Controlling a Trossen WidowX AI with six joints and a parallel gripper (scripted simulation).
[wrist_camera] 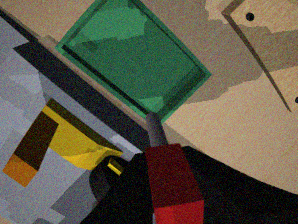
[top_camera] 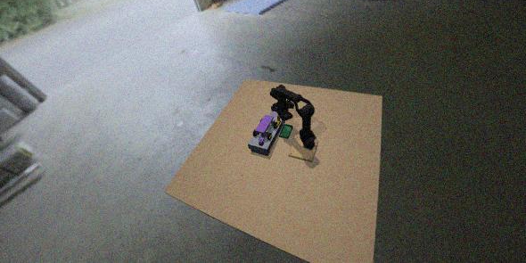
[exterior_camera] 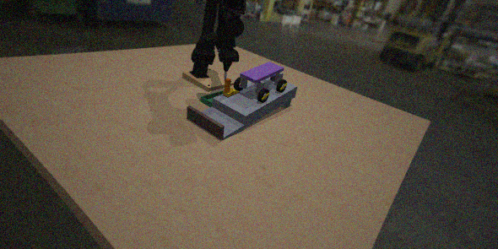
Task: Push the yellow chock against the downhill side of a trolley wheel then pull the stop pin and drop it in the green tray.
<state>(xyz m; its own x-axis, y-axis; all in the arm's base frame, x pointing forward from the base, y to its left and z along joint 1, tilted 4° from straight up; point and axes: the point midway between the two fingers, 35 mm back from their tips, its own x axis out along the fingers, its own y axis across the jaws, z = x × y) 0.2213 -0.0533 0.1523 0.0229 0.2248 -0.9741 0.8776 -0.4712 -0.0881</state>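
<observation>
The red-headed stop pin is right at my gripper tip. Also, from my gripper tip: dark lip (140 mm ahead, 160 mm to the right, 100 mm below); then yellow chock (50 mm ahead, 10 mm to the right, 50 mm below); then trolley (90 mm ahead, 110 mm to the left, 20 mm below).
</observation>
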